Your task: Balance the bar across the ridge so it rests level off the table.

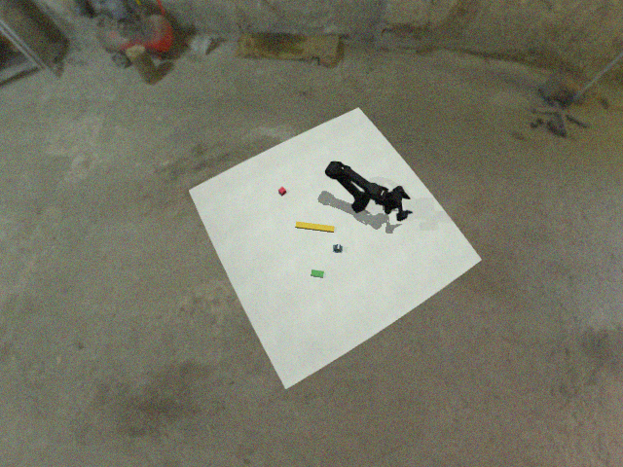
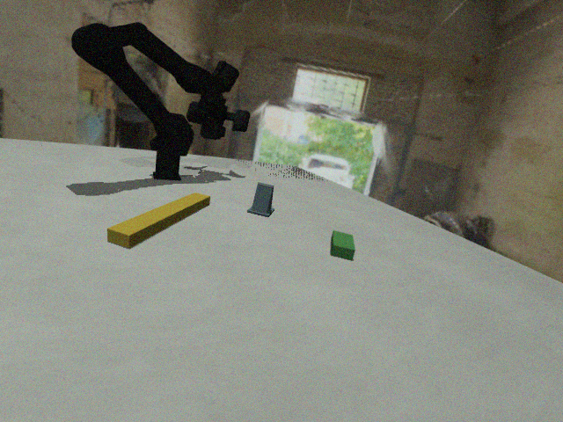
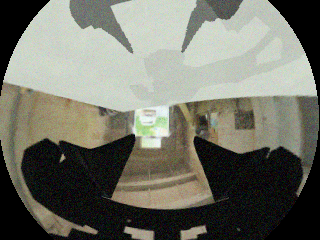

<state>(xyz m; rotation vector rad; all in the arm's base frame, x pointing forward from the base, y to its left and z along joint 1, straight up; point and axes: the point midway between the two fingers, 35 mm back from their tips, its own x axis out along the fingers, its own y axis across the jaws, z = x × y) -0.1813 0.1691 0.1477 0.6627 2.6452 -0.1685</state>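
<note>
Now: gripper tip 500 mm short of the yellow bar, 200 mm to the left of it and 130 mm above it. Also, from my gripper tip: green block 620 mm ahead, 40 mm to the left, 130 mm below; small red cube 550 mm ahead, 500 mm to the right, 120 mm below.
</note>
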